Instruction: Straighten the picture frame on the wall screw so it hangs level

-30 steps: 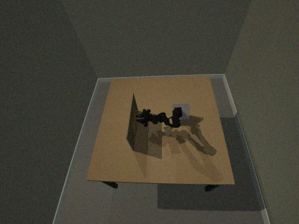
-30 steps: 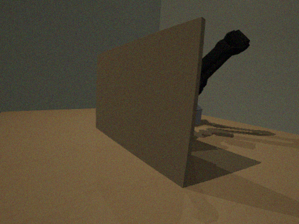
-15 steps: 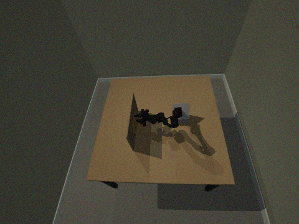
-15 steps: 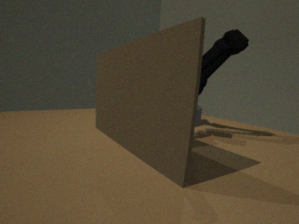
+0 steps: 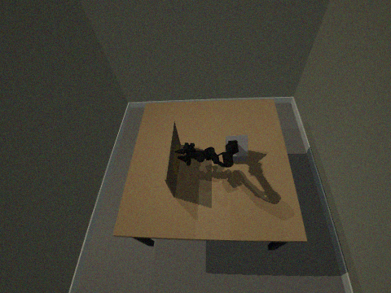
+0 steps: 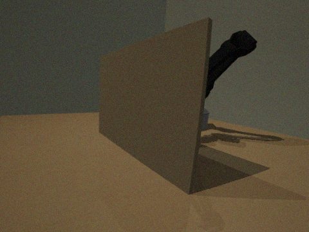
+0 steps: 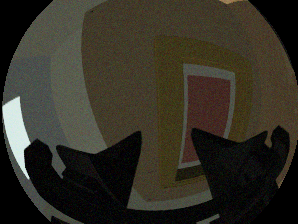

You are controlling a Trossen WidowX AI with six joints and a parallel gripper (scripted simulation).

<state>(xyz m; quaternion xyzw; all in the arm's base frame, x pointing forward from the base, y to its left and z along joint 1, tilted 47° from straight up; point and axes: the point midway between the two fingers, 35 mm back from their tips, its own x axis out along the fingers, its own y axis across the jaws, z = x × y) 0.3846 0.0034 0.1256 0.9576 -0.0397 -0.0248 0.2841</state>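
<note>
The picture frame is 5 cm below my gripper tip, 1 cm to the left of it and 1 cm ahead of it. From my gripper tip the other things lie so: brown wall panel (7 cm below, 2 cm ahead).
</note>
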